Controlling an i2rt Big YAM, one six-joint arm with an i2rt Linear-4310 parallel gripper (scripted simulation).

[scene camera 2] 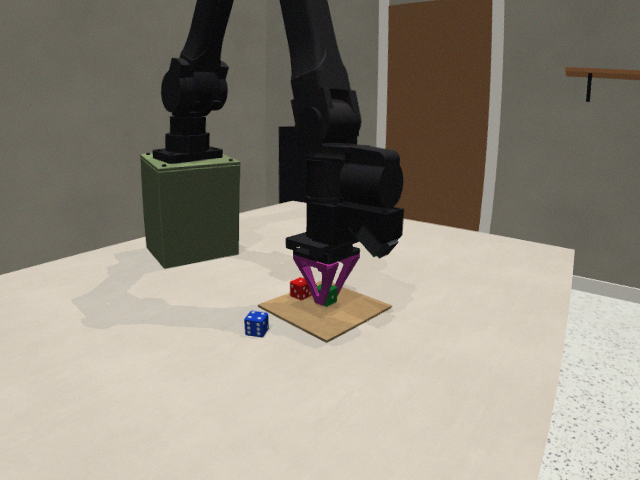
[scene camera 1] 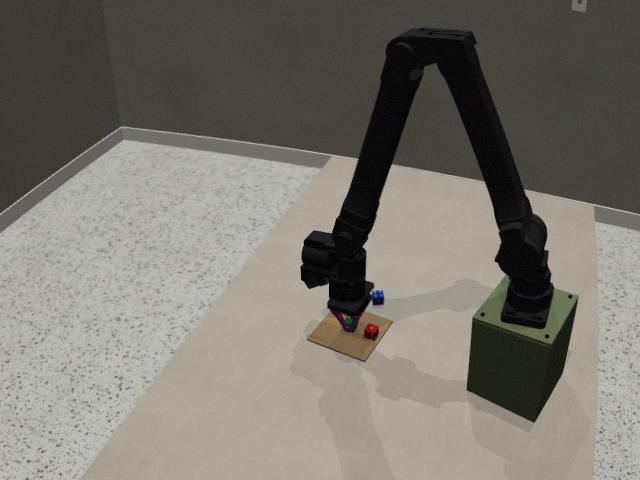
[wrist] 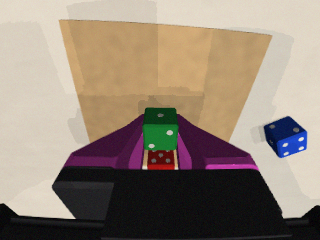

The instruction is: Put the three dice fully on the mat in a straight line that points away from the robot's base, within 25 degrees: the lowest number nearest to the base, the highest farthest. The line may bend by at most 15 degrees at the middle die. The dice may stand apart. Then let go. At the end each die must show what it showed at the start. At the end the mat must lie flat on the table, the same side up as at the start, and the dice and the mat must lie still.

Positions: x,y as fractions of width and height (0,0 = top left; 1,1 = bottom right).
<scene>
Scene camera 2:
my gripper: 0.51,0.63
tan mat: 0.55,0.64
</scene>
